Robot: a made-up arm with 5 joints. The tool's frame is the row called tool.
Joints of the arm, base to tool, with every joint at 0 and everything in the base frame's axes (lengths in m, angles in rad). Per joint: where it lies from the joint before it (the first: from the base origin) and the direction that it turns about. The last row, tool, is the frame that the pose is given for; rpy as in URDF.
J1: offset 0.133 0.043 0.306 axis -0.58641 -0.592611 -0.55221
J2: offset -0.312 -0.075 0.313 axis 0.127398 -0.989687 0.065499
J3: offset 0.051 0.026 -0.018 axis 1 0 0
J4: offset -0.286 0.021 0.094 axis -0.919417 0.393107 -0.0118
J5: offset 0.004 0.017 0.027 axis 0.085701 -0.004 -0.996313
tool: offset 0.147 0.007 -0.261 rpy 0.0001 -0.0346 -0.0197
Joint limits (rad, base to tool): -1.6..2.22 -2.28..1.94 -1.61..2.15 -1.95..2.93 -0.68..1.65
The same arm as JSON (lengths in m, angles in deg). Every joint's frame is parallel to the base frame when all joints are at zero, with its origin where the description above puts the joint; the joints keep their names.
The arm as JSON. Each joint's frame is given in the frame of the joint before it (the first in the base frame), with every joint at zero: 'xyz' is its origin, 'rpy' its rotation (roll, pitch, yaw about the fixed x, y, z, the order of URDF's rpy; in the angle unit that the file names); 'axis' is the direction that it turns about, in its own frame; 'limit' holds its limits. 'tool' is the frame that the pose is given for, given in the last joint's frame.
{"units": {"length": "m", "angle": "deg"}, "joints": [{"name": "J1", "type": "revolute", "origin": {"xyz": [0.133, 0.043, 0.306], "rpy": [0.0, 0.0, 0.0]}, "axis": [-0.58641, -0.592611, -0.55221], "limit": {"lower": -91.67, "upper": 127.2}}, {"name": "J2", "type": "revolute", "origin": {"xyz": [-0.312, -0.075, 0.313], "rpy": [0.0, 0.0, 0.0]}, "axis": [0.127398, -0.989687, 0.065499], "limit": {"lower": -130.63, "upper": 111.15}}, {"name": "J3", "type": "revolute", "origin": {"xyz": [0.051, 0.026, -0.018], "rpy": [0.0, 0.0, 0.0]}, "axis": [1.0, 0.0, 0.0], "limit": {"lower": -92.25, "upper": 123.19}}, {"name": "J4", "type": "revolute", "origin": {"xyz": [-0.286, 0.021, 0.094], "rpy": [0.0, 0.0, 0.0]}, "axis": [-0.919417, 0.393107, -0.0118], "limit": {"lower": -111.73, "upper": 167.88}}, {"name": "J5", "type": "revolute", "origin": {"xyz": [0.004, 0.017, 0.027], "rpy": [0.0, 0.0, 0.0]}, "axis": [0.085701, -0.004, -0.996313], "limit": {"lower": -38.96, "upper": 94.54}}], "tool": {"origin": {"xyz": [0.147, 0.007, -0.261], "rpy": [0.01, -1.98, -1.13]}}}
